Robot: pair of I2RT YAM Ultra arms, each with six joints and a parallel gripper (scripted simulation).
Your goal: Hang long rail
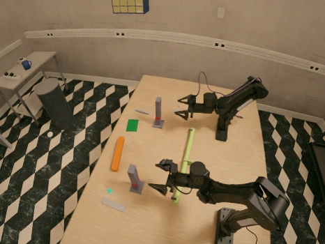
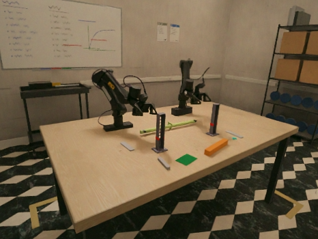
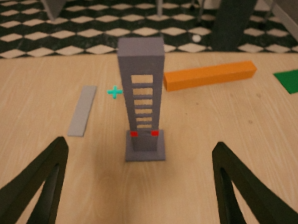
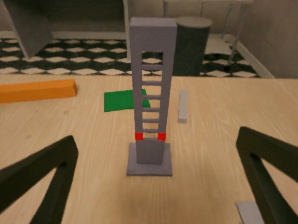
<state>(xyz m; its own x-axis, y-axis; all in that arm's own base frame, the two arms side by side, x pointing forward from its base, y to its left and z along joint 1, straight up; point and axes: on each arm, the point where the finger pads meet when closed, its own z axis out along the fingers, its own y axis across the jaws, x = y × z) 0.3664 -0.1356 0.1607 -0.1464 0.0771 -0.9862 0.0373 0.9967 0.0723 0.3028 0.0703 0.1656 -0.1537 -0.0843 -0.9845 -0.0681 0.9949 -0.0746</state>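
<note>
Right now the light green long rail is 8 cm behind my right hand, 26 cm to the left of it and 15 cm below it. The rest, counted from my right hand: cyan mark 28 cm ahead, 49 cm to the left, 18 cm below; green patch 28 cm ahead, 4 cm to the left, 18 cm below; orange block 30 cm ahead, 27 cm to the left, 16 cm below.
</note>
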